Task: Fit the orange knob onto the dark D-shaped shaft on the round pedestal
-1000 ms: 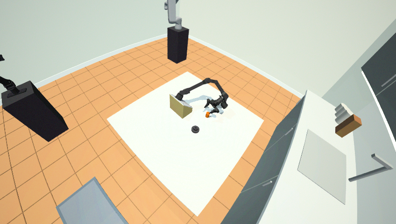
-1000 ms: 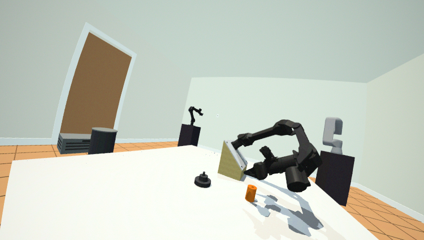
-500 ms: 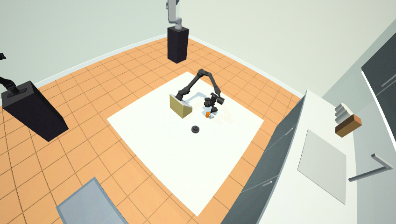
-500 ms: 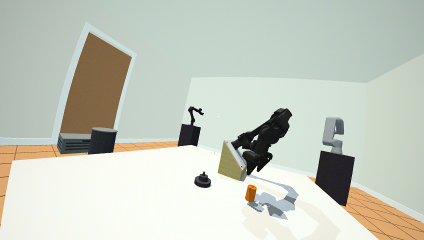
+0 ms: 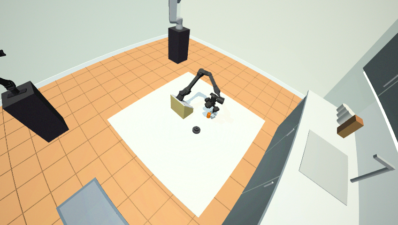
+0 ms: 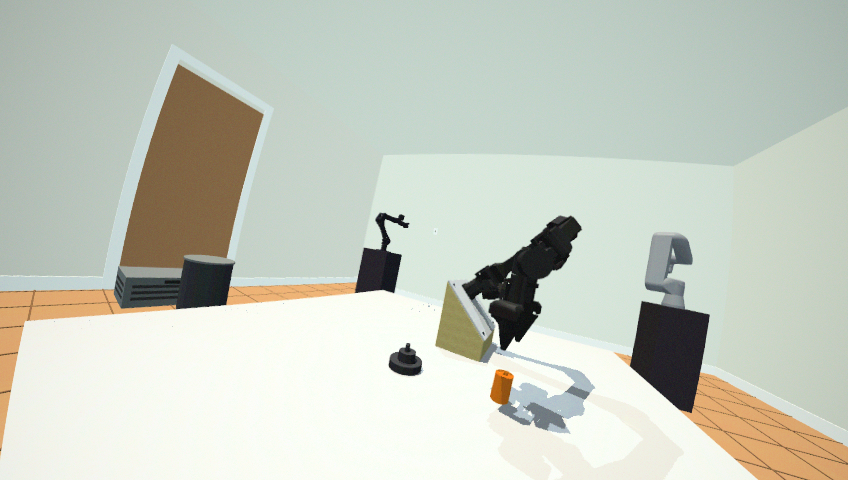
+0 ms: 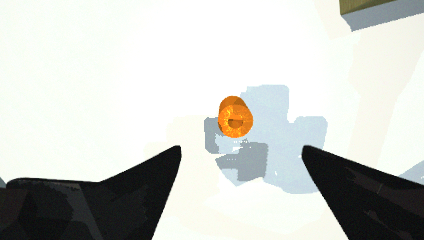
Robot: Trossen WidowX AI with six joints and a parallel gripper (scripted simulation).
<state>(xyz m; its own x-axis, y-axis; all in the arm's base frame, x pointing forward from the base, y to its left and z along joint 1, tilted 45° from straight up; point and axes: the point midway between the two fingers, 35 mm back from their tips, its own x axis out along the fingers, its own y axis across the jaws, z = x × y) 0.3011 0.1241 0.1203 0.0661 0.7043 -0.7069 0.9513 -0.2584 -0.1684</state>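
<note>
My gripper tip is 10 cm above the orange knob. The rest, counted from my gripper tip: dark round pedestal: 23 cm to the right, 10 cm below, 2 cm ahead.
</note>
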